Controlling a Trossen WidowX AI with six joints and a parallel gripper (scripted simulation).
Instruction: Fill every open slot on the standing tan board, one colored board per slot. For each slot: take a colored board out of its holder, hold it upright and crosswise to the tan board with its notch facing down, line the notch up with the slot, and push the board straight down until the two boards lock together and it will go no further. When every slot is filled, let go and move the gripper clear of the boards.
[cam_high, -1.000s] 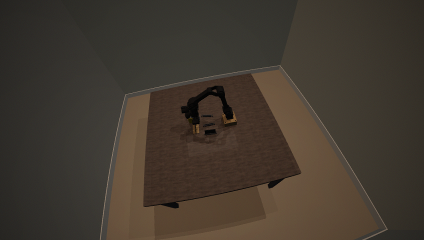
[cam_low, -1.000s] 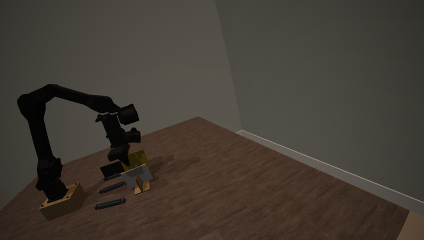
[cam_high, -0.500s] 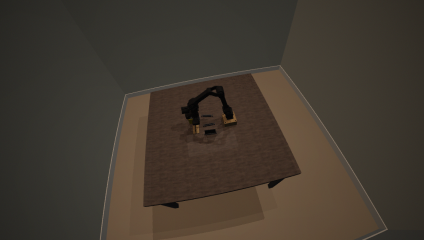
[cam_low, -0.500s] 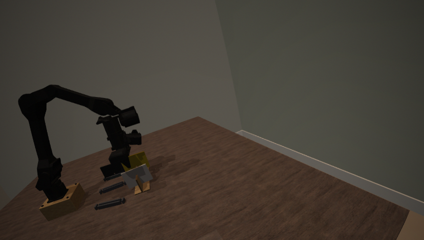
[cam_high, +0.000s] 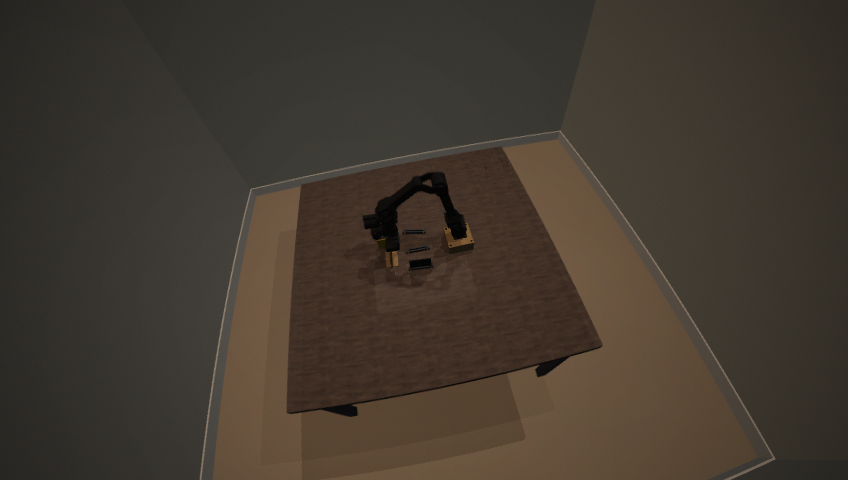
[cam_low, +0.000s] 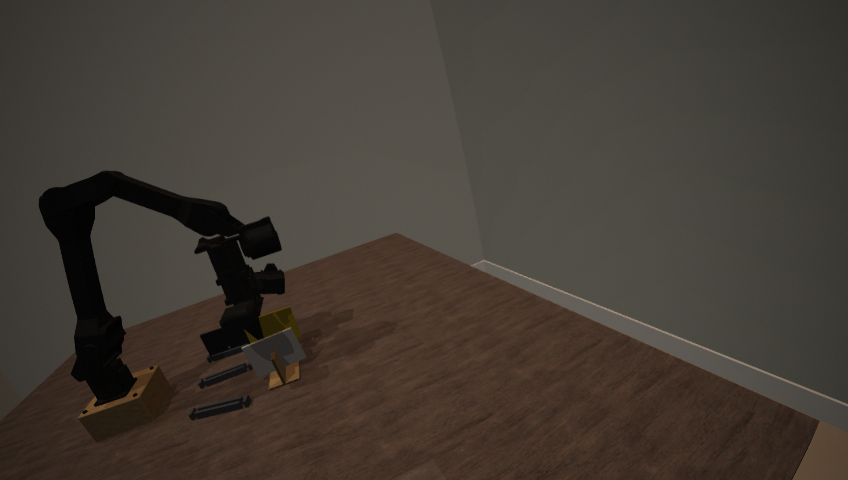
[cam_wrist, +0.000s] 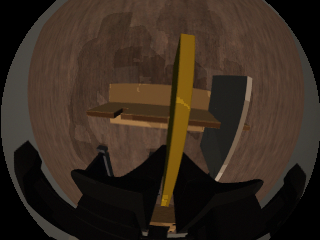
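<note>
Right now my gripper tip is 30 mm short of the yellow board. Round my gripper tip: tan board: 40 mm below, 30 mm ahead; dark board: 120 mm to the left, 100 mm behind, 40 mm below.
</note>
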